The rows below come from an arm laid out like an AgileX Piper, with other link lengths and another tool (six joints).
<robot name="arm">
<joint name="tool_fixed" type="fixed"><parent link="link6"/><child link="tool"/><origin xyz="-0.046 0.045 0.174" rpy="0.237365 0 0.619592"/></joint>
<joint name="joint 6" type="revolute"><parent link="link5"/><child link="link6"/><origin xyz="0 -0.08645 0" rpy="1.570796 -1.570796 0"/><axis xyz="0 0 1"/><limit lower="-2.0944" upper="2.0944"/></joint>
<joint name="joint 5" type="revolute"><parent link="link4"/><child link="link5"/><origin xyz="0 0 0" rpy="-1.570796 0 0"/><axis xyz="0 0 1"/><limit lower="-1.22" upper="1.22"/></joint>
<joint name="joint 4" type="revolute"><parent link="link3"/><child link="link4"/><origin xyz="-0.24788 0.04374 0" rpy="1.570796 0 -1.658"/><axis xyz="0 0 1"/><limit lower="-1.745" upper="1.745"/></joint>
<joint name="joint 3" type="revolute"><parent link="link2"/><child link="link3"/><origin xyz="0.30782 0.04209 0"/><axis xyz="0 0 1"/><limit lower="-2.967" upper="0"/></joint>
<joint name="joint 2" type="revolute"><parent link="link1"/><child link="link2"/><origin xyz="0 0 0" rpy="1.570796 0 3.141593"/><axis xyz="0 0 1"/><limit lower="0" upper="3.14"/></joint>
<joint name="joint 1" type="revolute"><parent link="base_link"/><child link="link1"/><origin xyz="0 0 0.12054"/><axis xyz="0 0 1"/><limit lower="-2.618" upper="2.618"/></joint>
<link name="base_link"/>
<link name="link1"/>
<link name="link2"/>
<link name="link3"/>
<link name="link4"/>
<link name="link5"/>
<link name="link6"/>
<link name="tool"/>
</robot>
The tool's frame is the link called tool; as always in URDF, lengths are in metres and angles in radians.
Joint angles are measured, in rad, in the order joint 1, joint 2, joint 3, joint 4, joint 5, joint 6. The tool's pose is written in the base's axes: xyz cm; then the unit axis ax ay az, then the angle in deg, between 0 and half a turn. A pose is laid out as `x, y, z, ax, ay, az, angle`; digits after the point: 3 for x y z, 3 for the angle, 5 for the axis.
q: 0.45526, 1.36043, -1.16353, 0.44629, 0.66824, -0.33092
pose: 39.743, 22.142, 28.187, -0.65873, -0.66685, -0.34840, 168.030
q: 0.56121, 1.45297, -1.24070, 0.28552, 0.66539, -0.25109
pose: 40.487, 25.578, 27.071, -0.63355, -0.70623, -0.31601, 171.489
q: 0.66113, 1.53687, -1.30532, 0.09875, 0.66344, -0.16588
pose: 41.063, 28.652, 25.985, -0.60437, -0.74359, -0.28602, 176.645
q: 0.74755, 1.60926, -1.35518, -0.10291, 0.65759, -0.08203
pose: 41.694, 31.242, 25.323, 0.57204, 0.77653, 0.26415, 176.793
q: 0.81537, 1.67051, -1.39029, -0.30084, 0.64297, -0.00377
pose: 42.428, 33.479, 25.178, 0.53894, 0.80331, 0.25345, 169.851
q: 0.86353, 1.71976, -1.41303, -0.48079, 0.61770, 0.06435
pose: 43.136, 35.503, 25.512, 0.50576, 0.82450, 0.25378, 163.427
